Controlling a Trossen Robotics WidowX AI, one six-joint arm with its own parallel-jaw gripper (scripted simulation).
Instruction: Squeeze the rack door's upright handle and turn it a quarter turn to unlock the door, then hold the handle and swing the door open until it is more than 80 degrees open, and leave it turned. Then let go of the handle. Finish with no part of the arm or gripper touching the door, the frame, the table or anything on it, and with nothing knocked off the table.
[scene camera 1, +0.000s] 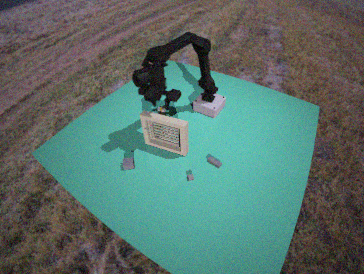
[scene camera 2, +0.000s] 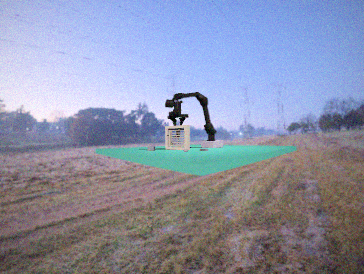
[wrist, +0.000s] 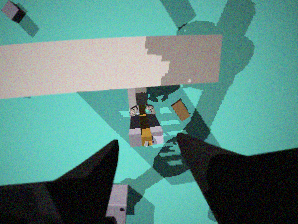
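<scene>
Nothing is held in my gripper (wrist: 148, 140), and it is open. There is also a beige rack (scene camera 1: 146, 116), (wrist: 41, 68), which I can see from both of those cameras.
</scene>
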